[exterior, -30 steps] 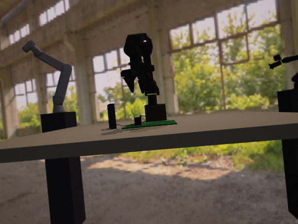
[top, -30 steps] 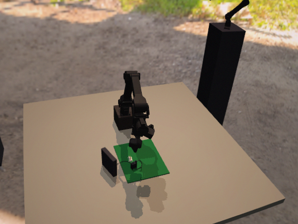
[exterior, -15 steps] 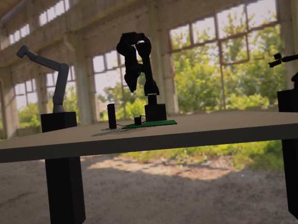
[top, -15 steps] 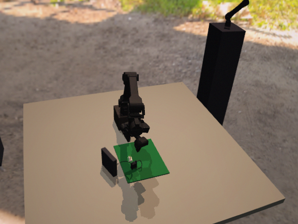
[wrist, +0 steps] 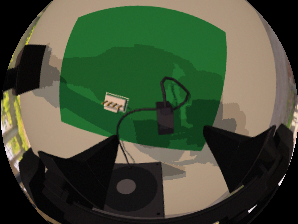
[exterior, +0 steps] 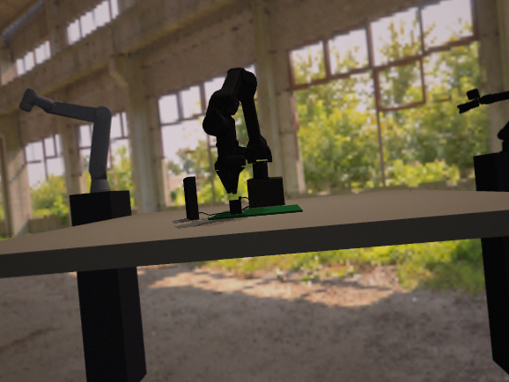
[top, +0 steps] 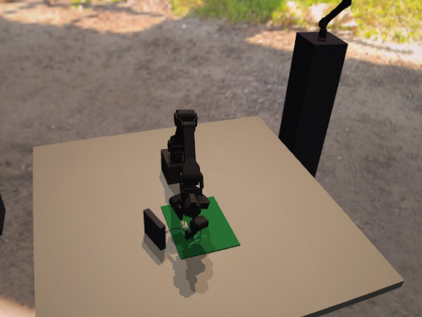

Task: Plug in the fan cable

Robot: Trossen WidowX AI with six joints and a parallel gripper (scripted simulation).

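Right now my gripper tip is 40 mm above the black plug and 10 mm to the right of it. The rest, counted from my gripper tip: pale fan header (70 mm behind, 60 mm below); pale header key (70 mm behind, 50 mm below); green board (70 mm below, 60 mm to the left, 60 mm behind).
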